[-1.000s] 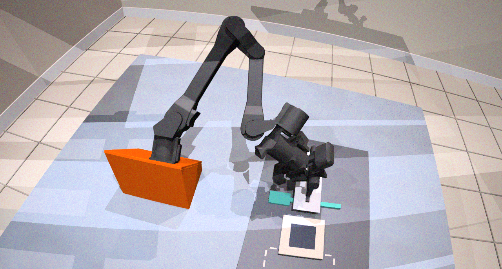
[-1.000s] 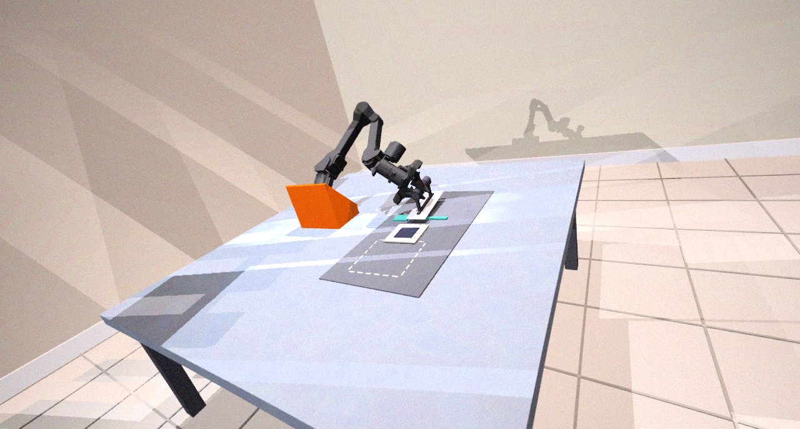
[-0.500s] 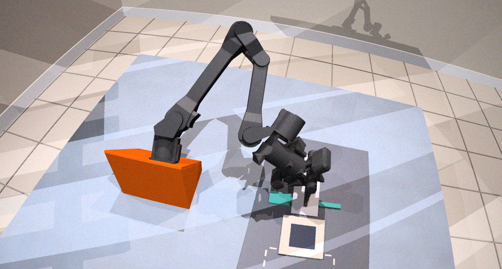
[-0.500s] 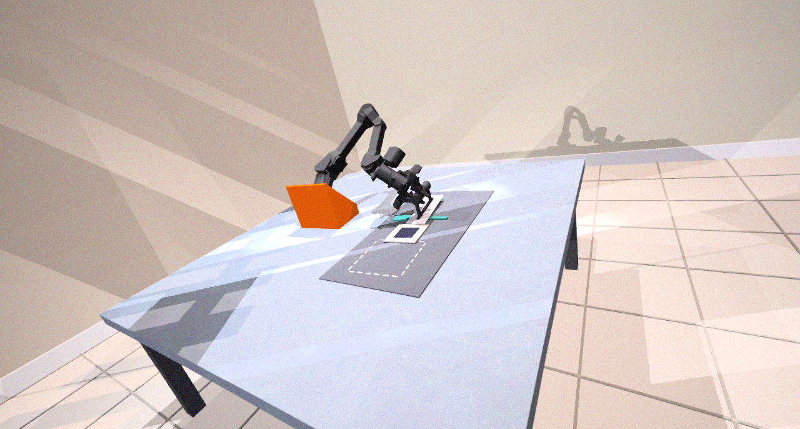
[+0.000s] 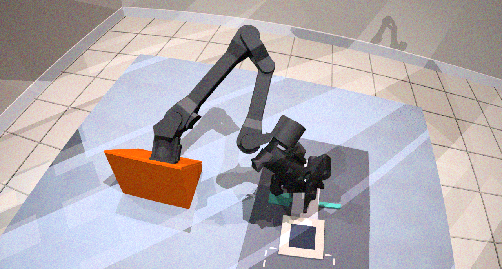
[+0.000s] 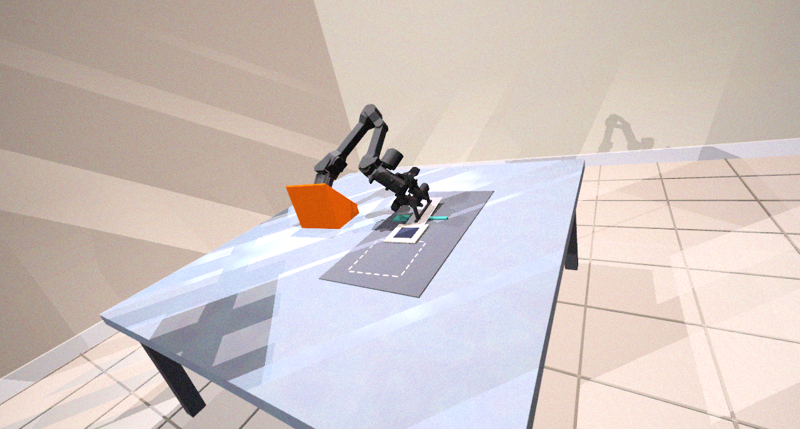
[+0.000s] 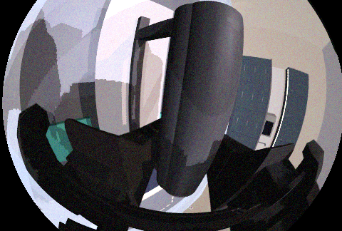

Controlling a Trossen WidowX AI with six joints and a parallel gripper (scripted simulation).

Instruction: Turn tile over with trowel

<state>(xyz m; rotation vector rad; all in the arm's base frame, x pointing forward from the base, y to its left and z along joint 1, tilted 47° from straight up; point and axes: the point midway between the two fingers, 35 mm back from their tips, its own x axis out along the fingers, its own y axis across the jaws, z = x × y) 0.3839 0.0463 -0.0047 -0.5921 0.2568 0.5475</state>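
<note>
My gripper tip is now 50 mm past the teal trowel, 10 mm to the left of it and 50 mm above it. The rest, counted from my gripper tip: tile (40 mm behind, 120 mm to the right, 50 mm below); then dark mat (10 mm behind, 90 mm to the right, 80 mm below).
</note>
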